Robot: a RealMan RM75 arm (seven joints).
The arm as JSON. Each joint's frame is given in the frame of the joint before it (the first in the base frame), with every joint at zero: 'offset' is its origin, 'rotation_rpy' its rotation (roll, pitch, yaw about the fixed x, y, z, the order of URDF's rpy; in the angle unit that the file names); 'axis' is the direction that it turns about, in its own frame. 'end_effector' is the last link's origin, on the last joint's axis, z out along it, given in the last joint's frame.
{
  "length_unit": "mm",
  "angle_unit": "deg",
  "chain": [
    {
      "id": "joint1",
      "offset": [
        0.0,
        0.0,
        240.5
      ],
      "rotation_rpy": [
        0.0,
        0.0,
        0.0
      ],
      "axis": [
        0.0,
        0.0,
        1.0
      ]
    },
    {
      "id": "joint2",
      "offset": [
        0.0,
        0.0,
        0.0
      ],
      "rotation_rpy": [
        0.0,
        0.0,
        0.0
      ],
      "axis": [
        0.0,
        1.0,
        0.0
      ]
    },
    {
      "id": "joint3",
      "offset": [
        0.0,
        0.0,
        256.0
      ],
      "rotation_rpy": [
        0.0,
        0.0,
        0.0
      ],
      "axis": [
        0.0,
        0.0,
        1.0
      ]
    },
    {
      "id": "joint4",
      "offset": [
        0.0,
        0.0,
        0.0
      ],
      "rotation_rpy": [
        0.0,
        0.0,
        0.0
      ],
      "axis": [
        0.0,
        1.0,
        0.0
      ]
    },
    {
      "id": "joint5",
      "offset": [
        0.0,
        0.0,
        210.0
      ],
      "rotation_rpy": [
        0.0,
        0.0,
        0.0
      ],
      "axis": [
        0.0,
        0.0,
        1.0
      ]
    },
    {
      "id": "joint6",
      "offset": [
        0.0,
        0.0,
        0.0
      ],
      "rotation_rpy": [
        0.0,
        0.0,
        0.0
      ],
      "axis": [
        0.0,
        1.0,
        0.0
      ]
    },
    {
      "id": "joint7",
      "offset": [
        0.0,
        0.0,
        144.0
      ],
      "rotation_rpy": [
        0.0,
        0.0,
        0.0
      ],
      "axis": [
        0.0,
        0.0,
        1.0
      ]
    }
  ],
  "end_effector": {
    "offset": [
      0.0,
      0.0,
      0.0
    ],
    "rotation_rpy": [
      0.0,
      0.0,
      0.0
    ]
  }
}
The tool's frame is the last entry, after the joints.
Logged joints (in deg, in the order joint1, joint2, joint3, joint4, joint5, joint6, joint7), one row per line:
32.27, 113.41, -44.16, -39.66, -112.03, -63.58, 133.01
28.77, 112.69, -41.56, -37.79, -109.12, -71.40, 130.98
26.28, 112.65, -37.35, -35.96, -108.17, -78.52, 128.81
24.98, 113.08, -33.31, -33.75, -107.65, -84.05, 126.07
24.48, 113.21, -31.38, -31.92, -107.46, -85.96, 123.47
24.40, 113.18, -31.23, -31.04, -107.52, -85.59, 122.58
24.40, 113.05, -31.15, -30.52, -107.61, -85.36, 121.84
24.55, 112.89, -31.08, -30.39, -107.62, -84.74, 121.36
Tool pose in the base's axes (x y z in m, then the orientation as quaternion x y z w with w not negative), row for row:
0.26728, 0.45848, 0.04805, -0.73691, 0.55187, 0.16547, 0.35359
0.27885, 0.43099, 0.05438, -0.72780, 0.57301, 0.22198, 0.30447
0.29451, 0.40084, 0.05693, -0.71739, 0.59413, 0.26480, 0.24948
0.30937, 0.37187, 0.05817, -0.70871, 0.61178, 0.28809, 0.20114
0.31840, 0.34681, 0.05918, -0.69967, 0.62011, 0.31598, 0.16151
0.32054, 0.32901, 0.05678, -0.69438, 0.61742, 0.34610, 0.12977
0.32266, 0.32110, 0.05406, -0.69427, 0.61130, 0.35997, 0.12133
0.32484, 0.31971, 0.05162, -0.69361, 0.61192, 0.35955, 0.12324
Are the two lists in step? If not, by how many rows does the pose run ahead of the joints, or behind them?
The pose runs 2 rows behind the joints: the pose in row i belongs to the joints in row i - 2.
